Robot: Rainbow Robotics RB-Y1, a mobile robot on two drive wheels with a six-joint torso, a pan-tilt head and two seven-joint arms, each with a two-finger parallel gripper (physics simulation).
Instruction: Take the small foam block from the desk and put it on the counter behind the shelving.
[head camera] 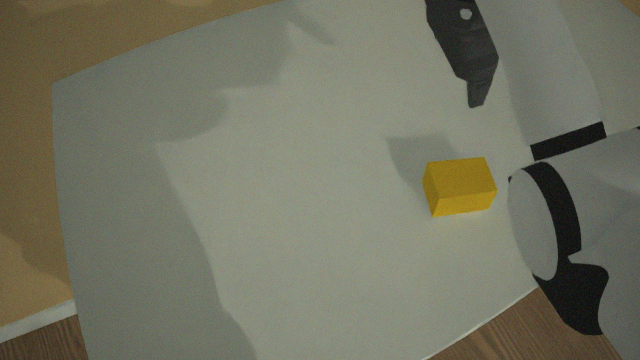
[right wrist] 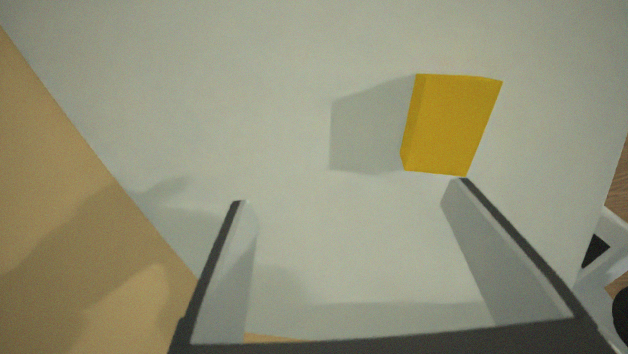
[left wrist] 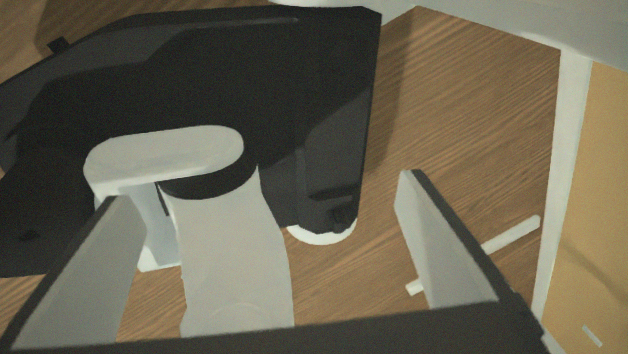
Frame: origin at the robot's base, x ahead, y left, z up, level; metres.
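Where they show: left gripper, fingertip midpoint: (left wrist: 269, 200); right gripper, fingertip midpoint: (head camera: 458, 69) (right wrist: 347, 201).
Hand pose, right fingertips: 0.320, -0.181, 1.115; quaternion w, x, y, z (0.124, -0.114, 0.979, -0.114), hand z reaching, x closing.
After its pixels a point has its place, as x, y, z.
The foam block (head camera: 460, 186) @(0.222, -0.191, 0.996) (right wrist: 450, 125) @(0.239, -0.204, 0.996) is a yellow box lying on the pale grey desk (head camera: 310, 225) @(0.192, 0.006, 0.951) (right wrist: 260, 100) @(0.446, -0.181, 0.951), towards the right in the head camera view. My right gripper (head camera: 476, 102) (right wrist: 347, 201) @(0.320, -0.181, 1.115) is open and empty. It hangs above the desk, apart from the block. In the right wrist view the block lies beyond the fingertips, nearest the right-hand finger. My left gripper (left wrist: 269, 200) @(-0.164, 0.232, 0.578) is open and empty, above the wood floor beside my own base. The counter and the shelving cannot be made out in these views.
Brown wood floor (head camera: 520, 325) @(0.320, -0.738, 0.000) (left wrist: 465, 115) @(0.476, -0.086, 0.001) borders a white strip (left wrist: 570, 125) @(0.868, -0.136, 0.061) and a tan surface (head camera: 25, 150) @(0.459, 0.690, 0.798) (left wrist: 595, 210) @(1.038, -0.436, 0.203) (right wrist: 50, 200) @(0.802, 0.024, 1.045). A desk edge crosses the left wrist view's upper right. My dark base (left wrist: 320, 100) @(-0.031, 0.095, 0.191) fills much of that view. A thin white bar (left wrist: 515, 234) lies beyond one left finger.
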